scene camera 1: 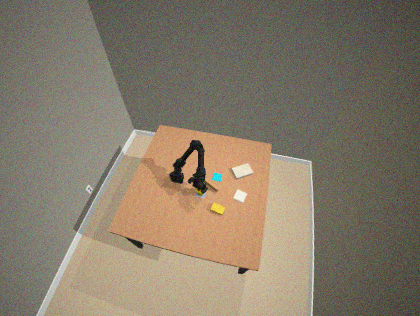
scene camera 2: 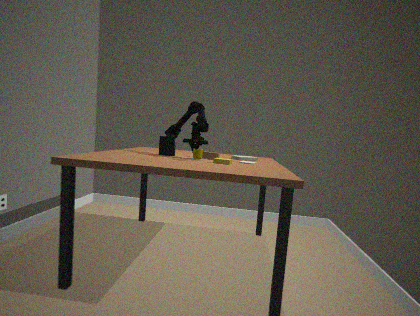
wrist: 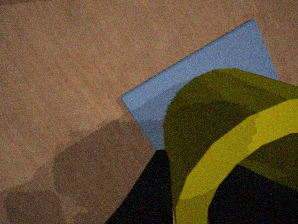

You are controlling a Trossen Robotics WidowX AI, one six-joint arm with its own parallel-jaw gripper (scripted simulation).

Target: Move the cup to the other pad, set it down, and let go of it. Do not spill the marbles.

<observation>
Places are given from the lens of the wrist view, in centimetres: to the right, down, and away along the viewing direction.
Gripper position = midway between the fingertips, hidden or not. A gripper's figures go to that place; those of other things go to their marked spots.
my gripper (wrist: 178, 157): 1, 2, 10
yellow cup (wrist: 228, 116): 2, 0, 6
blue pad (wrist: 244, 48): 5, -3, 12
The marked spots on the yellow cup and the blue pad are 7 cm apart.
</observation>
